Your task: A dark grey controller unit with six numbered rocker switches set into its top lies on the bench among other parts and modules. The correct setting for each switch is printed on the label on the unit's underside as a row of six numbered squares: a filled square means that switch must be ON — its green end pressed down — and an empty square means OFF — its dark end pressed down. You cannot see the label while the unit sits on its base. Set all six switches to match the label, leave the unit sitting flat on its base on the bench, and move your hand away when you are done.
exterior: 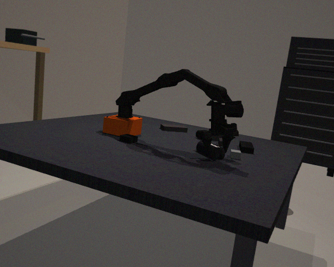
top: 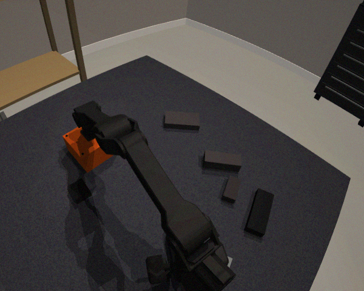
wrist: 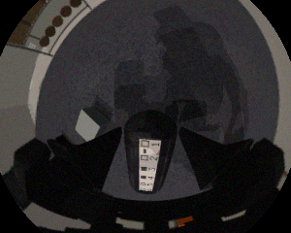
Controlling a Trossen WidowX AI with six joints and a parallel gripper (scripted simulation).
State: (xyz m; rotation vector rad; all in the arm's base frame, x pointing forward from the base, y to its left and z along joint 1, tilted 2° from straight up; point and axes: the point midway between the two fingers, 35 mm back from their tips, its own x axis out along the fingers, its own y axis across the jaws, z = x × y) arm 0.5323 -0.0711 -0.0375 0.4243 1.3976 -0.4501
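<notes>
Now: the light grey cube 50 mm ahead of my gripper tip, 90 mm to the left of it and 10 mm below it. Round my gripper tip: long black block (40 mm ahead, 300 mm to the left, 10 mm below); black cube (400 mm behind, 70 mm to the right, 10 mm below).
</notes>
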